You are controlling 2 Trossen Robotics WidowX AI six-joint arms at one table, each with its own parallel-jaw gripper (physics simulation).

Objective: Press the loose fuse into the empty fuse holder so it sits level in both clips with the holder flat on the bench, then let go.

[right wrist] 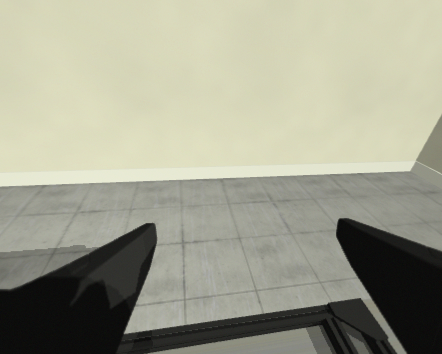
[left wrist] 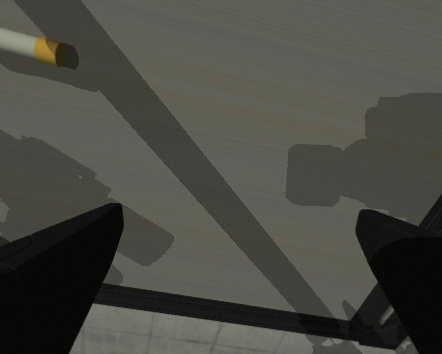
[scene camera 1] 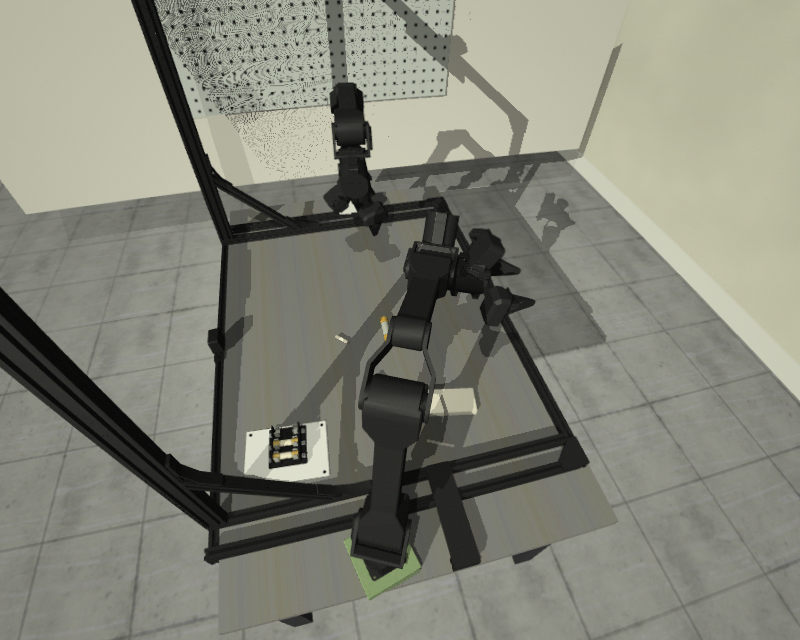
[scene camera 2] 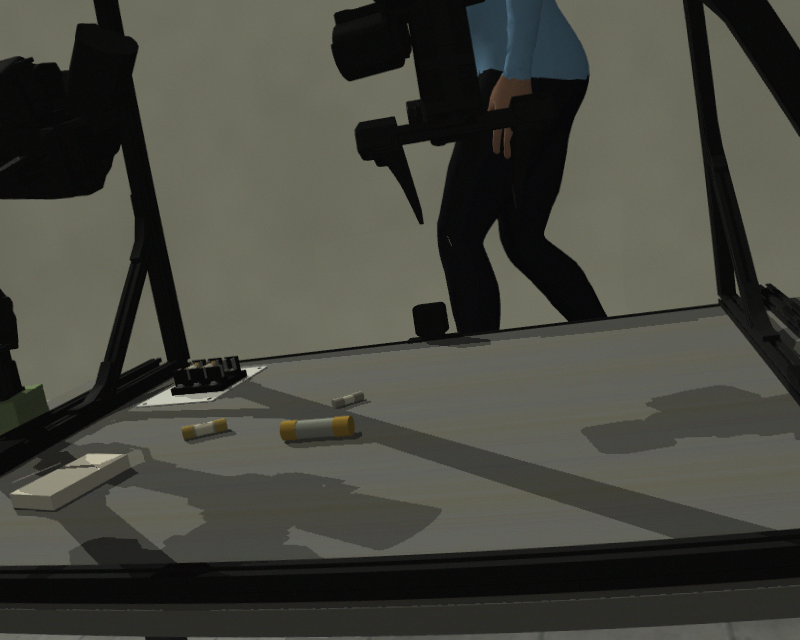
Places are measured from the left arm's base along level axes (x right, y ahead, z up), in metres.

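Pixels of known places: left gripper, fingertip midpoint: (left wrist: 240, 217) (scene camera 2: 469, 216); right gripper, fingertip midpoint: (right wrist: 245, 229) (scene camera 1: 526, 286); right arm's base, link origin: (scene camera 1: 381, 553).
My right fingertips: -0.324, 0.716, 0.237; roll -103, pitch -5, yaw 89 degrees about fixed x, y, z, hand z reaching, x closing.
Ahead of a thing's pixels: the offset from my right fingertips to its top centre, as dx, dy, dz. "pt": to the spot under its first point.
The black fuse holder (scene camera 1: 287, 446) (scene camera 2: 208, 375) sits on a white plate (scene camera 1: 253, 460) (scene camera 2: 156, 398); two gold-capped fuses lie in its lower rows in scene camera 1, and its top row looks empty. Three fuses lie loose: a large orange-capped one @[+0.255, -0.158, -0.282] (scene camera 1: 384, 327) (scene camera 2: 316, 427) (left wrist: 47, 51), a medium gold-capped one @[+0.276, +0.002, -0.288] (scene camera 2: 204, 428) and a small silver-ended one @[+0.369, -0.140, -0.292] (scene camera 1: 342, 338) (scene camera 2: 347, 399). The right arm hides the medium one in scene camera 1. My left gripper (scene camera 1: 356, 213) (scene camera 2: 468, 214) (left wrist: 240, 217) is open above the bench, away from the fuses. My right gripper (scene camera 1: 526, 285) (right wrist: 245, 229) is open, empty, near the bench's right edge.
A cream block @[+0.124, +0.065, -0.287] (scene camera 1: 457, 401) (scene camera 2: 76, 475) lies right of the holder in scene camera 1, partly behind the right arm. A black block @[pt +0.670, -0.121, -0.249] (scene camera 1: 215, 341) (scene camera 2: 430, 320) is at the bench edge. Dark frame posts (scene camera 1: 180, 120) (scene camera 2: 153, 266) rise at the corners. A person (scene camera 2: 467, 266) stands behind the bench.
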